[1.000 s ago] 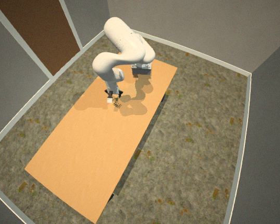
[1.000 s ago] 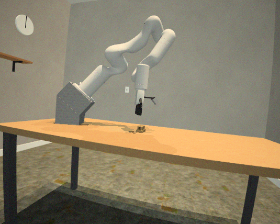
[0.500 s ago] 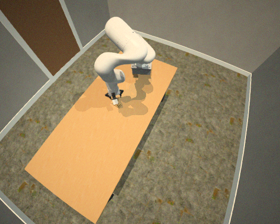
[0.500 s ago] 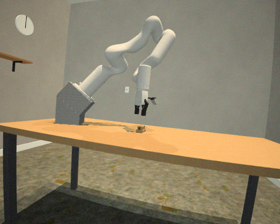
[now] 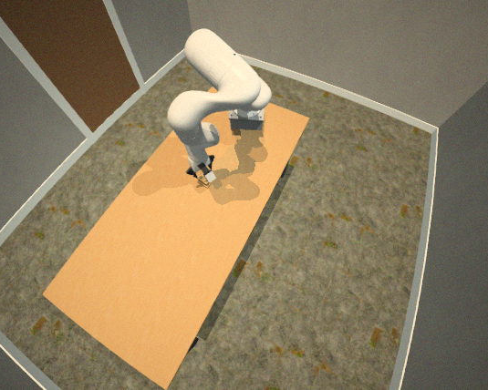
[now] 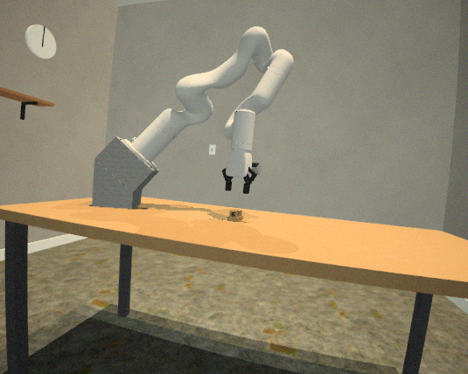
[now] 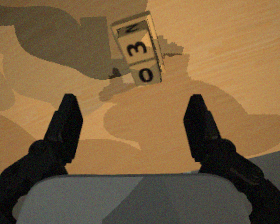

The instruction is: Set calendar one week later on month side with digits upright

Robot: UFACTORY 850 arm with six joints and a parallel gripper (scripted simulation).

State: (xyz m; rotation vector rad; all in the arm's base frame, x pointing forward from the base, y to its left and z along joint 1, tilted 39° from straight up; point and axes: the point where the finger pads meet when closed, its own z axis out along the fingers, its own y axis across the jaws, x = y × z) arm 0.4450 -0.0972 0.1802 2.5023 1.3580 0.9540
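My gripper is now 10 mm to the left of the wooden calendar tray and 110 mm above it.
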